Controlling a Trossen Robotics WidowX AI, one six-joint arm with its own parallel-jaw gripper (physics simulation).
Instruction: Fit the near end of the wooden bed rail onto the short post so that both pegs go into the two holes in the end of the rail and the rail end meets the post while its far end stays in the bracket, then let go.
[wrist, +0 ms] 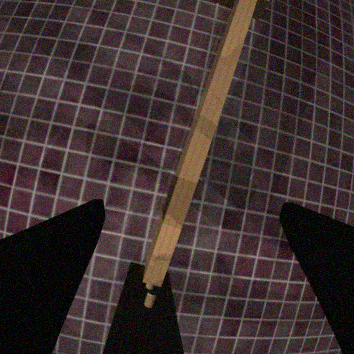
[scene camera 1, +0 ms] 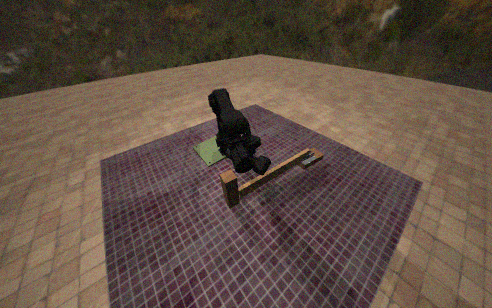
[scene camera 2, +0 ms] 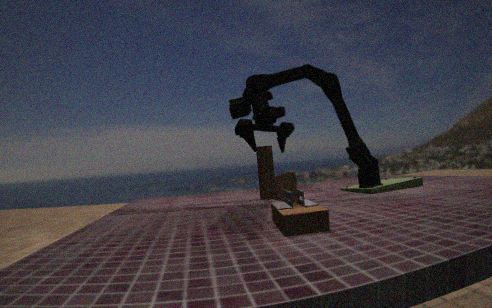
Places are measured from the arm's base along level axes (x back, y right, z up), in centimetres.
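Where they show: gripper, fingertip midpoint: [wrist: 194,209] [scene camera 1: 253,167] [scene camera 2: 269,151]; arm's base, link origin: [scene camera 1: 225,150] [scene camera 2: 370,186].
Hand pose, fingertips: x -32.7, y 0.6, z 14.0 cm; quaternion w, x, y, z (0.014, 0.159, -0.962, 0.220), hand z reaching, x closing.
Note:
Things, the pixels of their top centre, and the offset from my fingertips. "pt": a spot on its surface instead. Level surfaces: height alone.
- wooden bed rail, top centre: [wrist: 233,52] [scene camera 2: 275,170] [scene camera 1: 277,164] dx -0.4, dy -13.9, dz -5.6 cm
- upright post, surface spot: [wrist: 142,332] pt dx -0.2, dy +9.3, dz -3.4 cm
- pale peg, surface spot: [wrist: 149,300] pt dx -0.4, dy +8.6, dz -6.7 cm
- purple tiled mat, surface height: dz -15.6 cm
The wooden bed rail [scene camera 1: 275,172] [scene camera 2: 286,182] [wrist: 205,125] runs between the upright post [scene camera 1: 229,189] [scene camera 2: 265,172] [wrist: 142,332] and the low bracket [scene camera 1: 320,156] [scene camera 2: 306,222] [wrist: 261,9]. Its far end lies at the bracket's metal plates. Its near end is low beside the post; in the wrist view a pale peg [wrist: 149,300] shows past that end across a small dark gap. I cannot tell whether either peg is in its hole. My gripper [scene camera 1: 253,168] [scene camera 2: 269,149] [wrist: 194,209] is open and empty above the rail, near post-top height, fingers wide apart on either side of it.
The green base plate [scene camera 1: 206,151] [scene camera 2: 400,185] carries the arm's foot, behind the post and rail in scene camera 1 and at the right in scene camera 2. All stand on a purple tiled mat [scene camera 1: 150,215] [scene camera 2: 150,250]. The tall post is the nearest obstacle to the fingers.

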